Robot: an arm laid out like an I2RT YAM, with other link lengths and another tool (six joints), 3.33 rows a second.
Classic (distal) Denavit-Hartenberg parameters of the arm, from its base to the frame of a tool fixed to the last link. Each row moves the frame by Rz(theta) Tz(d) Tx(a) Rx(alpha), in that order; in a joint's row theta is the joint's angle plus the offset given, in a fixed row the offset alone. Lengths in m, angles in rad.
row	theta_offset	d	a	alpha
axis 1	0	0.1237	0.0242	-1.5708
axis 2	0	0	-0.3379	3.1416
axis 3	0.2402	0	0.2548	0
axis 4	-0.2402	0.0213	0.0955	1.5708
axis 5	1.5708	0.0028	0	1.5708
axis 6	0.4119	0.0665	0.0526	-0.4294
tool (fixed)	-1.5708	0.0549	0	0
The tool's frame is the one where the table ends.
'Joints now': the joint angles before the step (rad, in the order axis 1, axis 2, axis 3, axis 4, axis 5, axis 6). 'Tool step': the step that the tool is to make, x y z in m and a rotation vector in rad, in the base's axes. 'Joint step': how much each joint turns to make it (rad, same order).
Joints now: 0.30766, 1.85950, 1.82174, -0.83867, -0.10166, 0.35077
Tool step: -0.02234, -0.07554, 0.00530, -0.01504, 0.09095, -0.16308
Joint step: -0.15451, -0.04121, -0.00345, -0.12856, 0.00037, 0.01067
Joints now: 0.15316, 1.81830, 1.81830, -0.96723, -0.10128, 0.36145
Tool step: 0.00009, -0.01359, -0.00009, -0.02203, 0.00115, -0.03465
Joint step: -0.02442, -0.00001, -0.00002, -0.00457, 0.02364, -0.00383
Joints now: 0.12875, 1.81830, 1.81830, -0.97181, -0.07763, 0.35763
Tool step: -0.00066, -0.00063, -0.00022, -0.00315, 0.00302, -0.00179
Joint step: -0.00037, 0.00001, 0.00000, -0.00342, 0.00306, -0.00037
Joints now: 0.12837, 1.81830, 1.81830, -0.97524, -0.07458, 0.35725
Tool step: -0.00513, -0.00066, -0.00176, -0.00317, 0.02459, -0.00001
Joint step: 0.00000, 0.00000, -0.00001, -0.02478, 0.00000, 0.00001
